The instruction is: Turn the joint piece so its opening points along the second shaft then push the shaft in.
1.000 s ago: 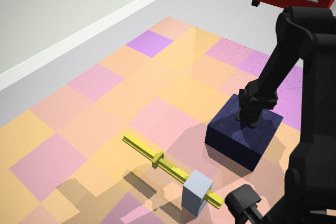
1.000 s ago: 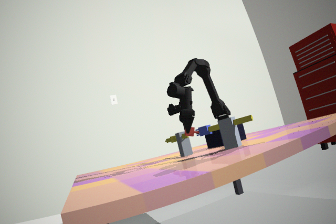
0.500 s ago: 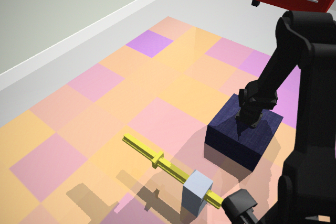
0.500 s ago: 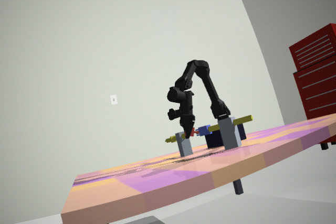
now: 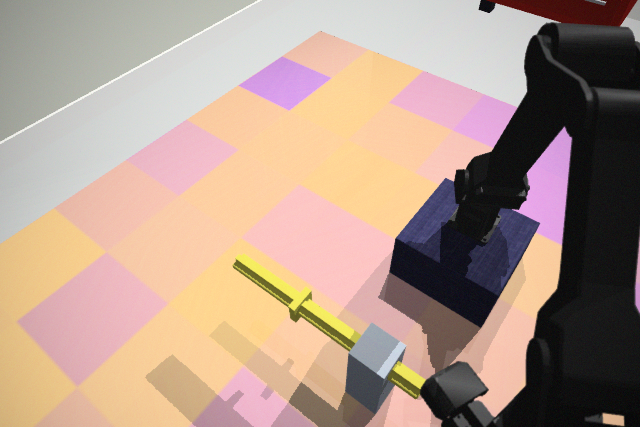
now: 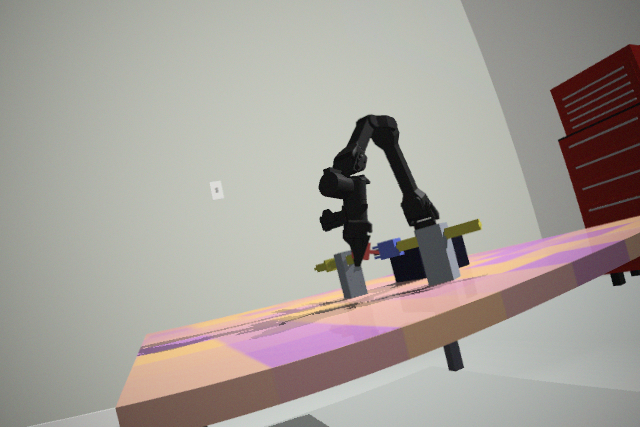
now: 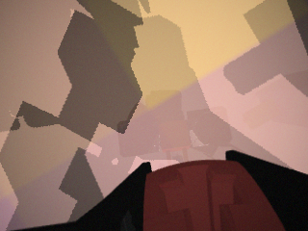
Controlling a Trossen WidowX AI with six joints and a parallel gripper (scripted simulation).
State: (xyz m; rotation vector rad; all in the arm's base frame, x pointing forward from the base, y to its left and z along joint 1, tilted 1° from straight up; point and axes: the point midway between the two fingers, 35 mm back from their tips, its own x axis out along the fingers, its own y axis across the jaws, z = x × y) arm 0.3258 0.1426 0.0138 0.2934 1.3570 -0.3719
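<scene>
Now: the red joint piece 2 cm behind my gripper tip, 1 cm to the left of it and 3 cm above it.
</scene>
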